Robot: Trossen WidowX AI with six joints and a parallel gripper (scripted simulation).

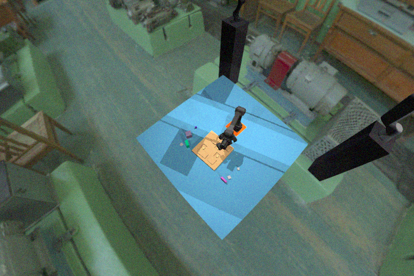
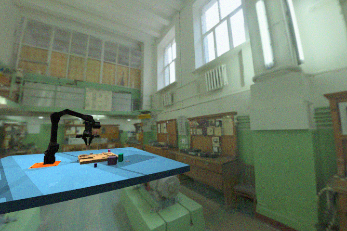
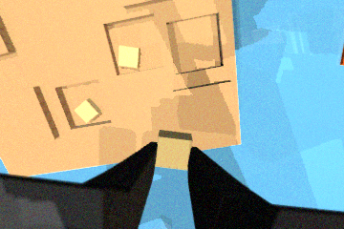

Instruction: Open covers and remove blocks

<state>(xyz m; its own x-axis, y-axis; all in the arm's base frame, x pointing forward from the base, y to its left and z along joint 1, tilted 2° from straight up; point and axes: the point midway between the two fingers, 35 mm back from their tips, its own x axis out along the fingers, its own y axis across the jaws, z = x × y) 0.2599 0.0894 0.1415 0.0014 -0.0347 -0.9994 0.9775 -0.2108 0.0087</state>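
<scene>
Now: the tan puzzle board 9 cm below my gripper tip, 8 cm ahead of it and 6 cm to the right of it. Also, from my gripper tip: magenta block 21 cm ahead, 20 cm to the left, 10 cm below; then small purple piece 38 cm to the right, 10 cm below, 5 cm ahead; then green block 29 cm to the right, 24 cm ahead, 9 cm below.
</scene>
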